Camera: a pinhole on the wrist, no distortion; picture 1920 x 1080 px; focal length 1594.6 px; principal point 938.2 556.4 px. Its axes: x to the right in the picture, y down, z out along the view. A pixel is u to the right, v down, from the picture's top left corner.
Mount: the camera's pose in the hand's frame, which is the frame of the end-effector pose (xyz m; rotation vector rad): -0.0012 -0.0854 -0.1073 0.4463 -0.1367 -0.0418
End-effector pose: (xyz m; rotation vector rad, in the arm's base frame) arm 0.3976 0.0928 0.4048 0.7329 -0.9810 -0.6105
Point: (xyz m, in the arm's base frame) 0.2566 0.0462 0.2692
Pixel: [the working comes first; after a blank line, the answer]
In the camera's frame: -0.0643 0.0237 0.2179

467 730
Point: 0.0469 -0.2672 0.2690
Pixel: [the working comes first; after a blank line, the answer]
In the camera's frame: 0.1257 -0.0549 0.5340

1314 393
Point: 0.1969 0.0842 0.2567
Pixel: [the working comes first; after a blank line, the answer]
In the camera's frame: -0.1198 0.0449 0.2584

199 833
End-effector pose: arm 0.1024 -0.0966 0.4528 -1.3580 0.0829 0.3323
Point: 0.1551 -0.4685 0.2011
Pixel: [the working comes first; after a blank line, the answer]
In the camera's frame: -0.0112 0.0846 -0.3909

behind the camera
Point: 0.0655 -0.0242 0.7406
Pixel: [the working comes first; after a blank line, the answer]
In the camera's frame: -0.0498 -0.0424 0.3011

674 332
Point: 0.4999 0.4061 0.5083
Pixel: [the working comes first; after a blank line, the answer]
In the camera's frame: 0.5213 0.2511 0.4257

outside the picture
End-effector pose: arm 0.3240 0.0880 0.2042 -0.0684 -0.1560 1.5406
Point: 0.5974 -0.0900 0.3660
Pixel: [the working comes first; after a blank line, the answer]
In the camera's frame: -0.1152 -0.0913 0.3260

375 110
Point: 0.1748 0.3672 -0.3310
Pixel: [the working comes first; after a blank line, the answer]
In the camera's frame: 0.1699 0.1091 -0.5411

behind the camera
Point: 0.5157 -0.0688 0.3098
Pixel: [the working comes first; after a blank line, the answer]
In the camera's frame: -0.1111 -0.0300 0.2454

216 362
